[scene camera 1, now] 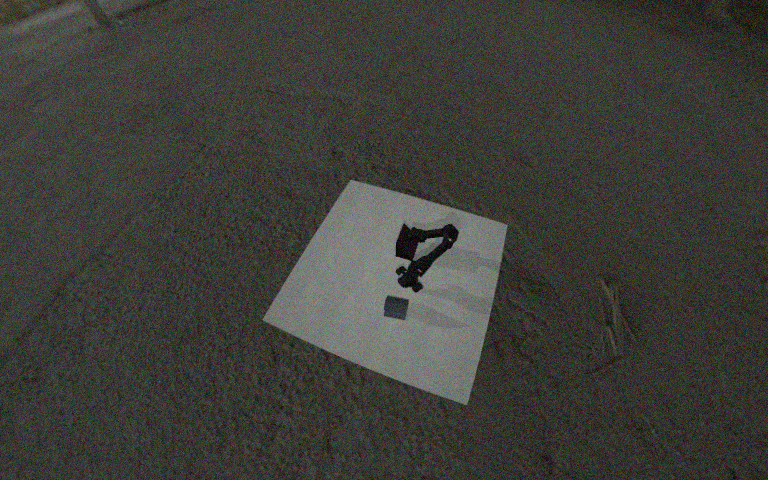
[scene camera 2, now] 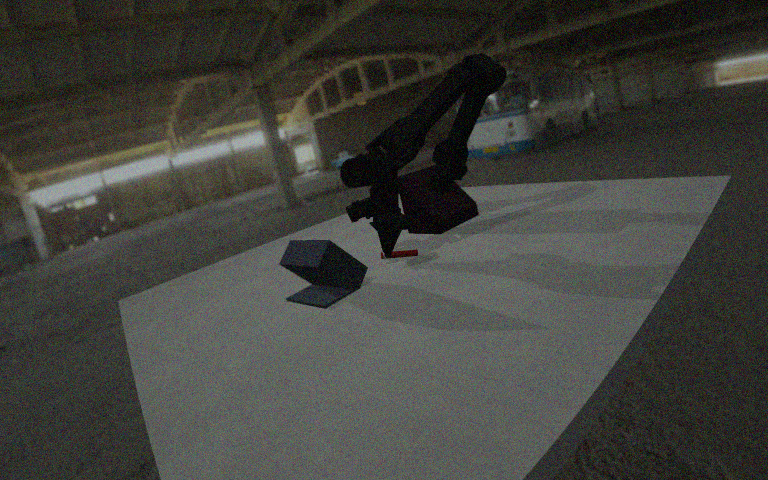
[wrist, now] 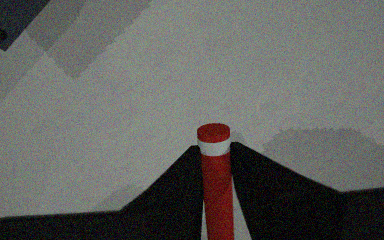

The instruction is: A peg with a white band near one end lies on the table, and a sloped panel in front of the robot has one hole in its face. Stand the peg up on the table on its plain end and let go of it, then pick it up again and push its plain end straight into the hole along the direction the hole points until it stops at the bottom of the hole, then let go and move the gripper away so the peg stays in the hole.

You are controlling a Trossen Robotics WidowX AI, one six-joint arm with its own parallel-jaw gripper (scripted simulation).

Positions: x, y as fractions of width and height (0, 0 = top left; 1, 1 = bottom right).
Scene:
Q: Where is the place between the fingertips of my gripper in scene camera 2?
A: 0.50, 0.53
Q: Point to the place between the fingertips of my gripper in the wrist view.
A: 0.56, 0.64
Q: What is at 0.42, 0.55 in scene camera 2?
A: A dark sloped panel.

